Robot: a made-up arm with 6 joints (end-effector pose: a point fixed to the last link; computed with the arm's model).
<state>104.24 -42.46 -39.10 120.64 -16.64 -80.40</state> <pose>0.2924 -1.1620 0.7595 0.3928 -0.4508 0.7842 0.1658</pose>
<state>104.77 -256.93 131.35 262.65 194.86 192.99</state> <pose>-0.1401 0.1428 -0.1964 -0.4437 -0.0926 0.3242 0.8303</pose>
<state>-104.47 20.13 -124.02 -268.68 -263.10 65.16</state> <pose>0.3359 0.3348 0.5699 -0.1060 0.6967 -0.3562 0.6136</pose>
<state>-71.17 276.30 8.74 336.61 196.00 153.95</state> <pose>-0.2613 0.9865 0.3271 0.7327 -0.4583 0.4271 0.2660</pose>
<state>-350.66 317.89 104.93 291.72 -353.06 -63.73</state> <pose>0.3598 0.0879 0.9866 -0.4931 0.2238 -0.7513 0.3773</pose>
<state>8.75 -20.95 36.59 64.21 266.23 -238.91</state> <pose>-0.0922 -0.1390 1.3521 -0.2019 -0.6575 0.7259 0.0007</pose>
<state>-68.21 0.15 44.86 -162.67 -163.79 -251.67</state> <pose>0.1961 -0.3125 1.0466 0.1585 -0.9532 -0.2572 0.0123</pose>
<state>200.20 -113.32 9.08 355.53 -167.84 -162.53</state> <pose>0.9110 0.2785 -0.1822 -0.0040 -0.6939 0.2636 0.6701</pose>
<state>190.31 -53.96 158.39 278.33 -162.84 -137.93</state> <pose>0.0276 -0.1031 0.4186 0.5562 0.2256 0.6964 0.3935</pose>
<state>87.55 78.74 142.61 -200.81 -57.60 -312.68</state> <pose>0.0055 -0.0550 -0.1579 0.5386 0.3877 -0.2633 0.7002</pose>
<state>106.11 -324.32 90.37 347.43 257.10 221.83</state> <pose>-0.3438 0.8627 0.4462 -0.1159 -0.1905 -0.2253 0.9484</pose>
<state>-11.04 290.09 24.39 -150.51 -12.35 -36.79</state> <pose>-1.0663 0.2797 0.9967 -0.2965 0.0585 0.9376 0.1721</pose>
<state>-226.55 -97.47 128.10 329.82 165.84 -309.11</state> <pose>0.1816 -0.2299 0.4927 -0.4495 0.8769 -0.1344 0.1044</pose>
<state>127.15 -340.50 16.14 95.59 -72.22 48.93</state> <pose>-0.2645 0.5691 1.2872 -0.5976 -0.2141 -0.6524 0.4141</pose>
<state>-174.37 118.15 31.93 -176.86 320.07 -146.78</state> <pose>-0.7771 -0.1337 -0.8226 -0.9617 0.2593 -0.0875 0.0142</pose>
